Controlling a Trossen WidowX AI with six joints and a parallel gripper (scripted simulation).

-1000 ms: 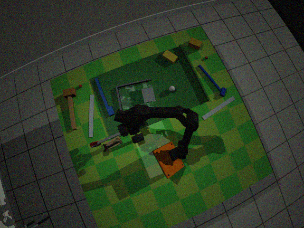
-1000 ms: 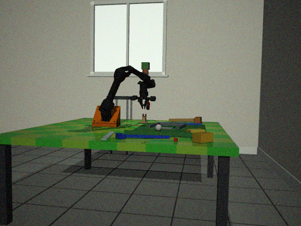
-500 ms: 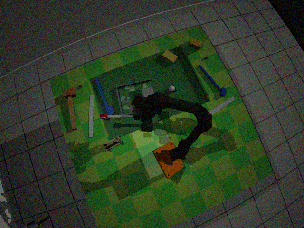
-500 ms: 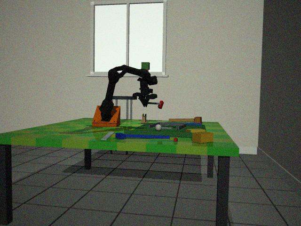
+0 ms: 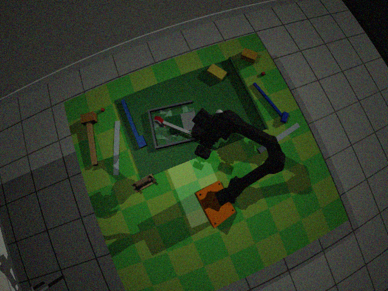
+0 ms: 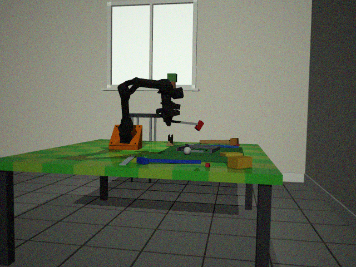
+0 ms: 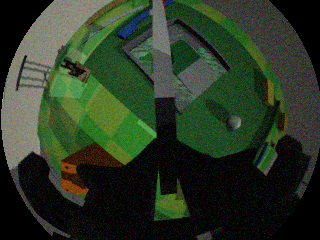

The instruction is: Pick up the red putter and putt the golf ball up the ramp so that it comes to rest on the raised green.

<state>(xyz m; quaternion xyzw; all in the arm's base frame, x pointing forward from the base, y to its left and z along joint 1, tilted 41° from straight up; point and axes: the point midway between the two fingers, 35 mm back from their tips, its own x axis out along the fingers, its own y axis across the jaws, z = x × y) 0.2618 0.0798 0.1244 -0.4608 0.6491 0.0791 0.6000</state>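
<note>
My gripper tip is now 80 mm short of the red putter, 80 mm to the right of it and 20 mm below it. From my gripper tip the other things lie so: white golf ball (140 mm ahead, 150 mm to the right, 130 mm below).
</note>
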